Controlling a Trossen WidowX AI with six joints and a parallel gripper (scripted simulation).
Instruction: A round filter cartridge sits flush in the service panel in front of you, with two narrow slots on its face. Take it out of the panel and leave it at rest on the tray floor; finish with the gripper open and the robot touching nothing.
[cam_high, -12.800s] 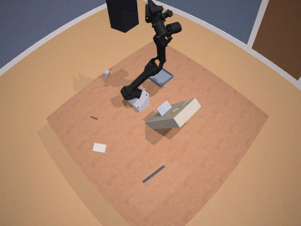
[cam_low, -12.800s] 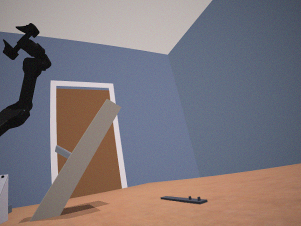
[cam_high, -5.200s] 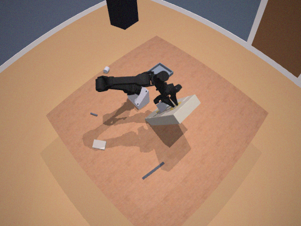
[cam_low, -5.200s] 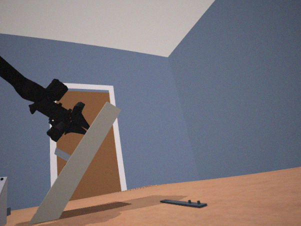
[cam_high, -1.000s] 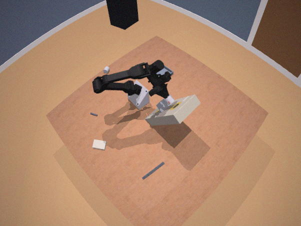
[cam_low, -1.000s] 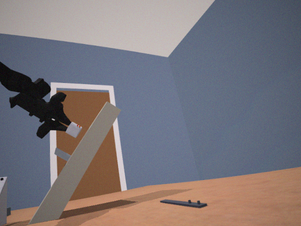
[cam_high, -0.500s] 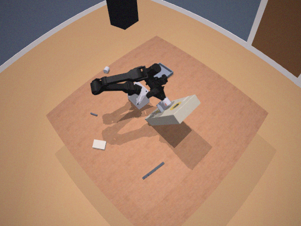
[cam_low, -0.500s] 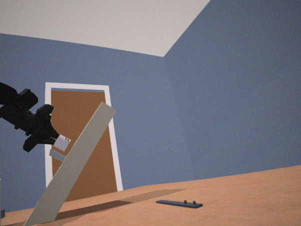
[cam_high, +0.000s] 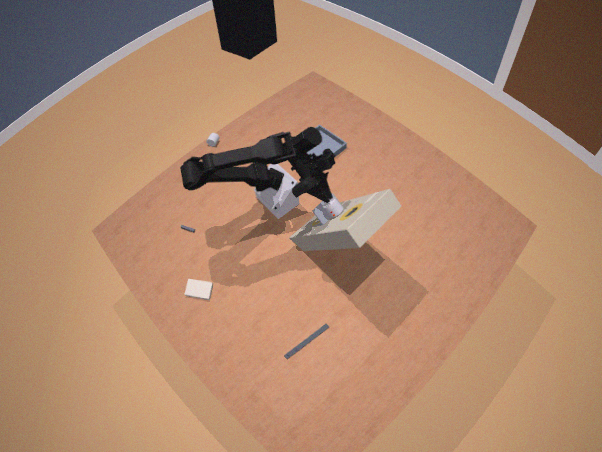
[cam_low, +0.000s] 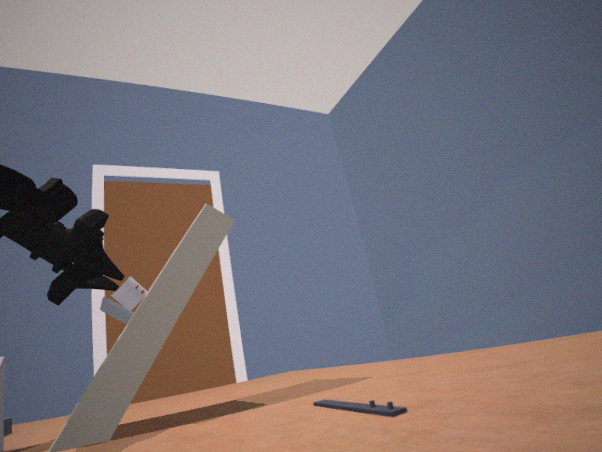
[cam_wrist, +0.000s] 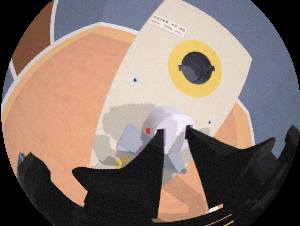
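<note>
Right now the round white filter cartridge is 2 cm below my gripper tip and 1 cm ahead of it. Round my gripper tip: beige service panel 5 cm below, 5 cm ahead, 1 cm to the right; beige block 42 cm to the right, 23 cm behind, 22 cm below; blue-grey tray 32 cm to the left, 27 cm behind, 22 cm below.
</note>
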